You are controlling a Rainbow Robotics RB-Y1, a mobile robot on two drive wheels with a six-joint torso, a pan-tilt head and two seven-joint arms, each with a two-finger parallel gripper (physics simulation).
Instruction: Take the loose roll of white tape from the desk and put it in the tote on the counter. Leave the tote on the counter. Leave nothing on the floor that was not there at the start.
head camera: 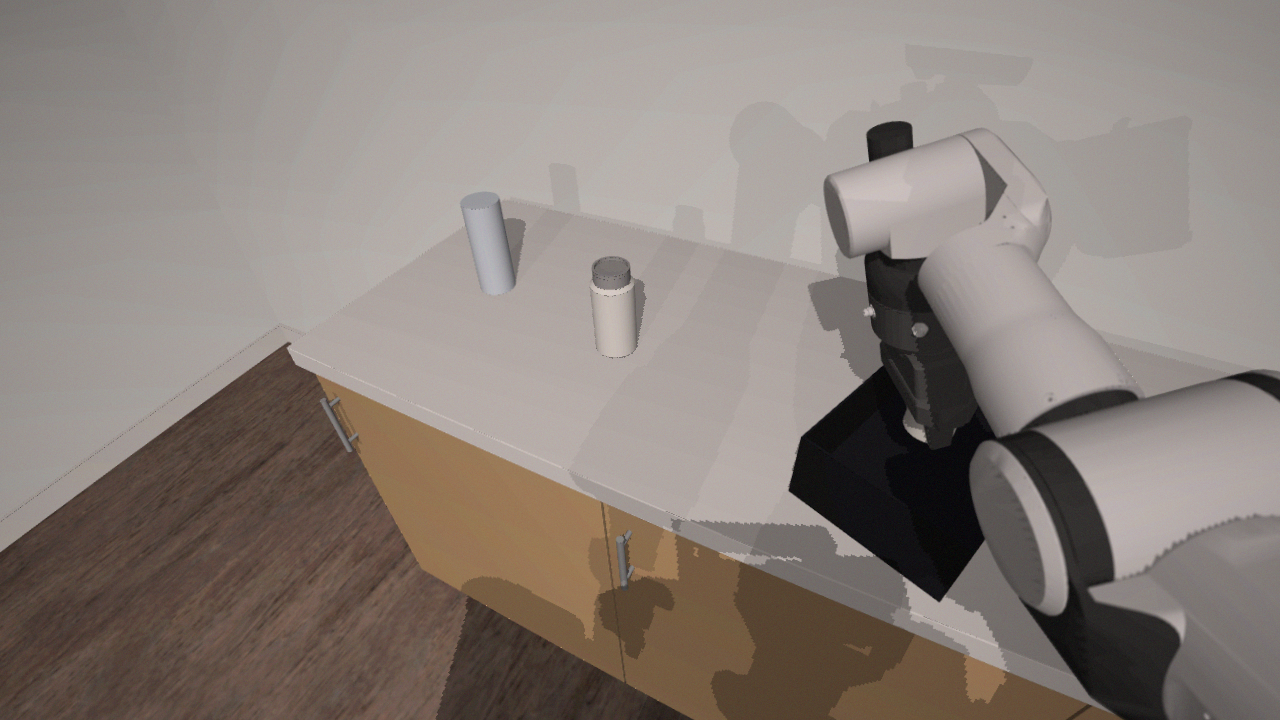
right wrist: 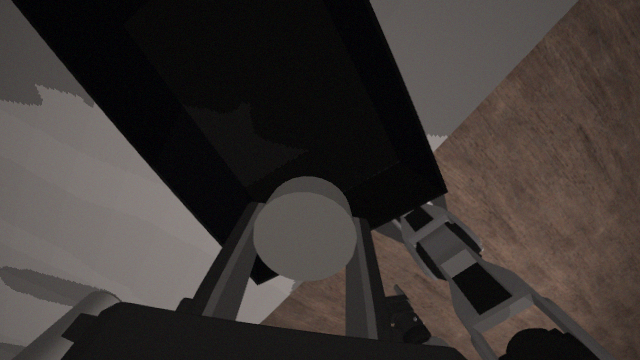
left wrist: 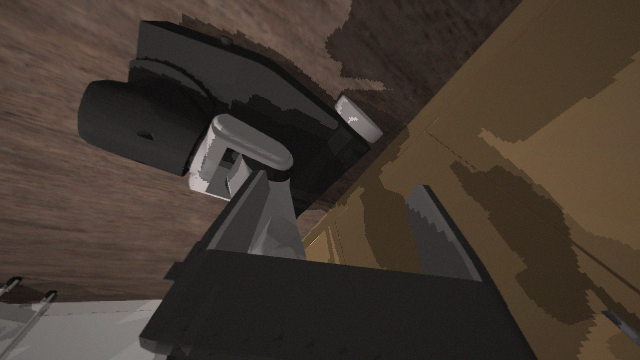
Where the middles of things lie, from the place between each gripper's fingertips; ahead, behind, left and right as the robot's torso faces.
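My right gripper is 60 mm to the left of the black tote (head camera: 858, 467), 60 mm short of it and 100 mm above it. As for the white tape roll (right wrist: 305, 232), it is 10 mm above my right hand.
From my left hand, the black tote is 47 cm ahead, 56 cm to the right and 38 cm above. The white tape roll is 41 cm ahead of that same left hand, 50 cm to the right of it and 49 cm above it.
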